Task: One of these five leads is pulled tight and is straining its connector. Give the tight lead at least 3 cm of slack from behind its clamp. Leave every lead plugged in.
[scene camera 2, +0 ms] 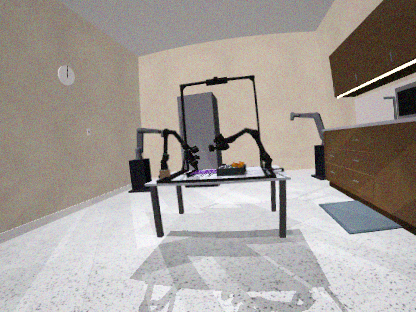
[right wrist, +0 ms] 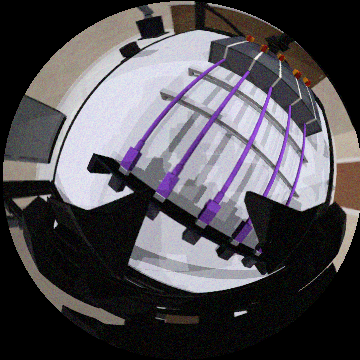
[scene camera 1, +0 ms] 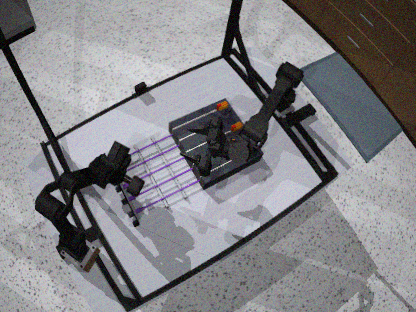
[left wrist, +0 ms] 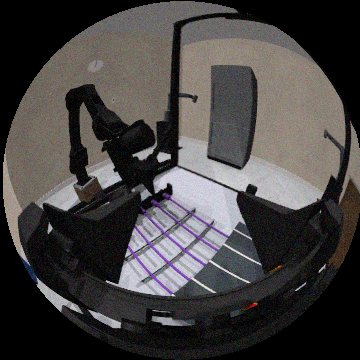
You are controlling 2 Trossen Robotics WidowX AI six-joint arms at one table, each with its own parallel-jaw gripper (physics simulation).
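Seen in the pictures: left gripper, fingertip midpoint: (scene camera 1: pixel 184 141) (left wrist: pixel 190 196); right gripper, fingertip midpoint: (scene camera 2: pixel 196 169) (right wrist: pixel 199 195) (scene camera 1: pixel 124 176) (left wrist: pixel 148 203); left arm's base, origin of the base link: (scene camera 2: pixel 268 168) (scene camera 1: pixel 280 104); right arm's base, origin of the base link: (scene camera 2: pixel 164 169) (scene camera 1: pixel 78 250) (left wrist: pixel 83 180).
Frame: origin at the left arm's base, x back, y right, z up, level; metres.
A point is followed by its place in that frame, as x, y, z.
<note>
Several purple leads run from purple connectors (right wrist: pixel 167 184) @(-0.725, 0.046, 0.006) (right wrist: pixel 209 212) @(-0.727, -0.005, 0.006), seated in a black bar (right wrist: pixel 182 206) @(-0.744, 0.020, -0.019) (scene camera 1: pixel 135 223) @(-0.765, -0.152, 0.019), to the dark box (right wrist: pixel 240 62) @(-0.473, 0.057, 0.013) (scene camera 1: pixel 230 171) (left wrist: pixel 225 265) @(-0.439, -0.007, 0.042). White lines cross its top toward orange-and-red pieces (scene camera 1: pixel 222 105) @(-0.260, 0.079, 0.063) (right wrist: pixel 250 38). I cannot tell which lead is tight. My left gripper (scene camera 1: pixel 186 143) @(-0.513, -0.048, 0.218) (scene camera 2: pixel 212 147) @(-0.513, -0.048, 0.218) (left wrist: pixel 190 196) @(-0.513, -0.048, 0.218) is open and empty above the box, hiding part of it in scene camera 1. My right gripper (scene camera 1: pixel 129 172) @(-0.716, 0.017, 0.026) (scene camera 2: pixel 195 157) (right wrist: pixel 199 195) @(-0.716, 0.017, 0.026) is open and empty above the connector bar; one finger hides part of the far connectors in the right wrist view.
Two thin grey rails (right wrist: pixel 167 94) @(-0.625, 0.114, -0.005) (right wrist: pixel 194 73) @(-0.551, 0.110, -0.010) cross beneath the leads between bar and box. A black frame borders the table, with uprights at both ends and a small black block (scene camera 1: pixel 140 88) @(-0.489, 0.335, 0.026) on the far edge. Both arms reach inward over the table from opposite ends.
</note>
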